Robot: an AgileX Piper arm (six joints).
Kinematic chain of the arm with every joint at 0, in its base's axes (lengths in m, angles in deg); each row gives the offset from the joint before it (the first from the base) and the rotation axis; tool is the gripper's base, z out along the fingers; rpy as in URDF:
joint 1: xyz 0 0 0.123 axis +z
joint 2: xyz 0 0 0 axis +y
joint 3: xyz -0.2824 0 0.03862 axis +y
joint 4: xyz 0.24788 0 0.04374 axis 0.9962 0 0.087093
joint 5: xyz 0 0 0 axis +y
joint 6: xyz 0.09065 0 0.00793 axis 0.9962 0 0.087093
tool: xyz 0 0 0 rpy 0 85 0
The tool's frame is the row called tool.
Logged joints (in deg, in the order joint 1, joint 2, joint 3, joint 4, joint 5, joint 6), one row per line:
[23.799, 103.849, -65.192, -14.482, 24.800, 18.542]
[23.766, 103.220, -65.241, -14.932, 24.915, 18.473]
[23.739, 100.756, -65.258, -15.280, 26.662, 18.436]
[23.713, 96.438, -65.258, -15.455, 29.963, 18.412]
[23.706, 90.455, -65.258, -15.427, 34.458, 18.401]
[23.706, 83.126, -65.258, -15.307, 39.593, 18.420]
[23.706, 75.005, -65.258, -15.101, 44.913, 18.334]
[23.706, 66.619, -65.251, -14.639, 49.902, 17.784]
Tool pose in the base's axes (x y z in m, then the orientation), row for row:
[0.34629, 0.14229, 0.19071, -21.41, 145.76, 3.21]
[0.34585, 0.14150, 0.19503, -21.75, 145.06, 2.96]
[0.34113, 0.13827, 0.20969, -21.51, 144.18, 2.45]
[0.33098, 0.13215, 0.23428, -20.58, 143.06, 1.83]
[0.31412, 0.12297, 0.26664, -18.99, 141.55, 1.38]
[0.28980, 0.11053, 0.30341, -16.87, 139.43, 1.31]
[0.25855, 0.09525, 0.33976, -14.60, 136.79, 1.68]
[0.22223, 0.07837, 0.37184, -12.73, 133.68, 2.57]
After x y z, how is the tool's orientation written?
As a rotation vector, in degrees.
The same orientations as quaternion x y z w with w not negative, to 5 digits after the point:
[-0.13944, 0.94929, 0.02091, 0.28101]
[-0.14204, 0.94732, 0.01933, 0.28643]
[-0.14101, 0.94519, 0.01606, 0.29407]
[-0.13562, 0.94273, 0.01206, 0.30450]
[-0.12602, 0.93938, 0.00916, 0.31875]
[-0.11303, 0.93418, 0.00878, 0.33830]
[-0.09893, 0.92692, 0.01138, 0.36181]
[-0.08735, 0.91724, 0.01763, 0.38824]

